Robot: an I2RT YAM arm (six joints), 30 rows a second.
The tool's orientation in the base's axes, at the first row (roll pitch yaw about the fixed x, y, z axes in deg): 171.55, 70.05, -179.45
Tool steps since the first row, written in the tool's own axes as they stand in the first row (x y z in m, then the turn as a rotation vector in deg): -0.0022, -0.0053, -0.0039, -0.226, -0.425, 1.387; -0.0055, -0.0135, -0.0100, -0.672, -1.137, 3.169; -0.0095, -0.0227, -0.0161, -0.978, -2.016, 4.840; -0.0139, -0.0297, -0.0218, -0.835, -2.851, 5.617
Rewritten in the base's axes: -0.0021, -0.0058, 0.0031, 1.427, -0.203, -0.277; -0.0054, -0.0149, 0.0079, 3.339, -0.627, -0.495; -0.0084, -0.0249, 0.0132, 5.124, -1.234, -0.815; -0.0111, -0.0327, 0.0189, 5.920, -1.938, -1.254
